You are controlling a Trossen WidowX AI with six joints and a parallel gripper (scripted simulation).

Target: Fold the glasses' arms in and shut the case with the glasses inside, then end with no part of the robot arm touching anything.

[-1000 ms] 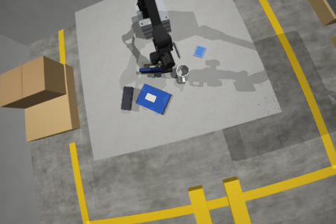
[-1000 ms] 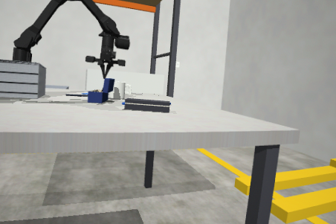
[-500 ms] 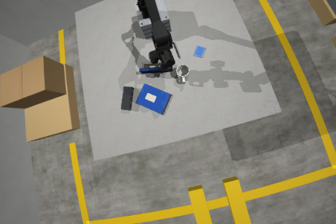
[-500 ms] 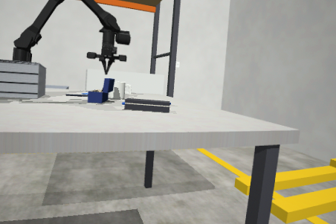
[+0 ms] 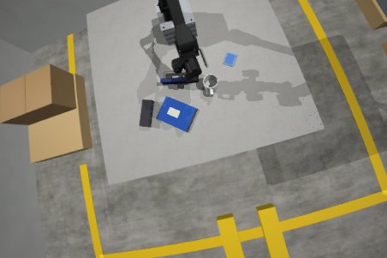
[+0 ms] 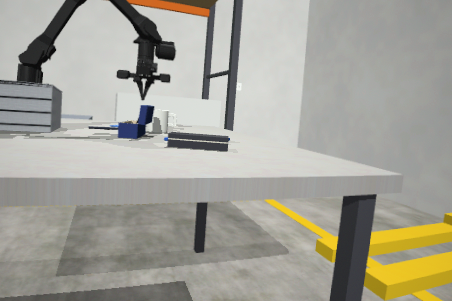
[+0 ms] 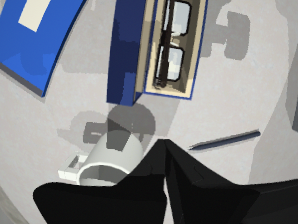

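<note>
Right now my hand is 1 cm short of the case lid, 11 cm to the left of it and 8 cm above it. From my hand the other things lie so: dark flat box: 13 cm ahead, 34 cm to the right, 13 cm below; then small blue pad: 6 cm behind, 23 cm to the left, 15 cm below.
</note>
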